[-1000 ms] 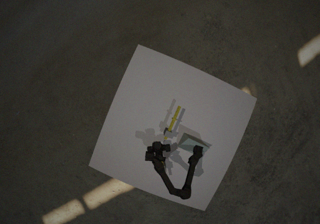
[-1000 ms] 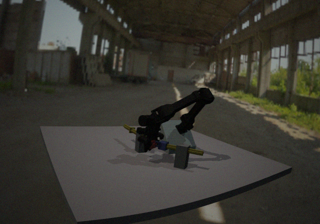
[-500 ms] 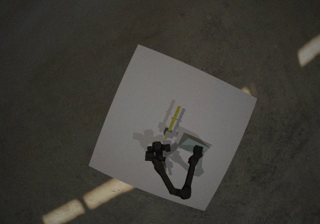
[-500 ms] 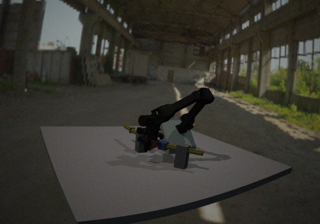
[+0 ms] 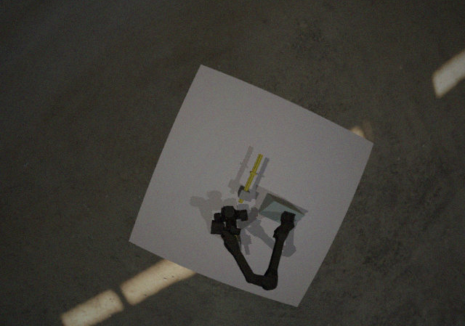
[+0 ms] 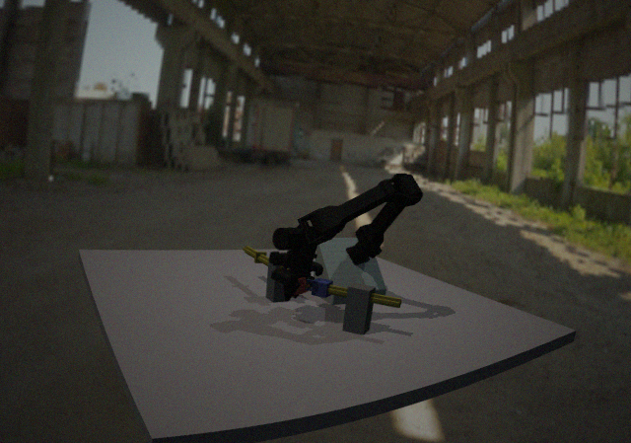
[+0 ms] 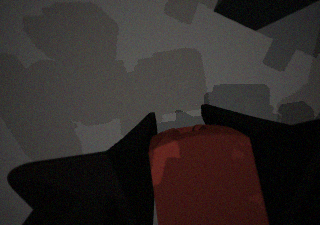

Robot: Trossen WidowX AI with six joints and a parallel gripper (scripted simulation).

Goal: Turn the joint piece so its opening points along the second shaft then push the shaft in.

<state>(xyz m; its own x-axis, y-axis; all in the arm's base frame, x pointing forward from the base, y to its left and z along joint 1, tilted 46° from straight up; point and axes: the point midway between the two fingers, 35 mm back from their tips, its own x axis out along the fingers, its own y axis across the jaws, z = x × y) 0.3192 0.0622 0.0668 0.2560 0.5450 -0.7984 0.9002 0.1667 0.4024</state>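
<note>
The red joint piece lies 40 mm above my gripper tip, 20 mm to the left of it and 10 mm behind it.
</note>
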